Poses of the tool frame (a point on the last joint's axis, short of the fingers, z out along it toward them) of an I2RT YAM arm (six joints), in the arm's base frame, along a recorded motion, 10 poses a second.
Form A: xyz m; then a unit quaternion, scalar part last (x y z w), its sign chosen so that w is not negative.
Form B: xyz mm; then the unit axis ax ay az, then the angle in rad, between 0 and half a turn. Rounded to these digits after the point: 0 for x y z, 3 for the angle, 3 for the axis.
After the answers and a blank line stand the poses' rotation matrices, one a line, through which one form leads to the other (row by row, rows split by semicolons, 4 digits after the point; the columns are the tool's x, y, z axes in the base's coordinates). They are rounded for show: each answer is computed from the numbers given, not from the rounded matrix.
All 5 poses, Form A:
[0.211 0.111 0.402 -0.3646 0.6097 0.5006 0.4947]
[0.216 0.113 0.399 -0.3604 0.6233 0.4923 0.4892]
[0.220 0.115 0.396 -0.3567 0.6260 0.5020 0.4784]
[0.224 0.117 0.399 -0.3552 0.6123 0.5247 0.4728]
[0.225 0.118 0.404 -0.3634 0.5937 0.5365 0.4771]
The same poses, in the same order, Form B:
[211 111 402 -0.420 0.702 0.576 2.107]
[216 113 399 -0.413 0.715 0.564 2.119]
[220 115 396 -0.406 0.713 0.572 2.144]
[224 117 399 -0.403 0.695 0.595 2.157]
[225 118 404 -0.413 0.676 0.610 2.147]

-0.2447 -0.9399 0.2382; 0.0507 0.2329 0.9712; -0.9683 0.2497 -0.0093
-0.2616 -0.9309 0.2550; 0.0324 0.2556 0.9663; -0.9646 0.2611 -0.0367
-0.2878 -0.9269 0.2408; 0.0337 0.2415 0.9698; -0.9571 0.2872 -0.0382
-0.3005 -0.9312 0.2063; 0.0612 0.1970 0.9785; -0.9518 0.3067 -0.0022
-0.2806 -0.9434 0.1766; 0.0804 0.1602 0.9838; -0.9564 0.2903 0.0309

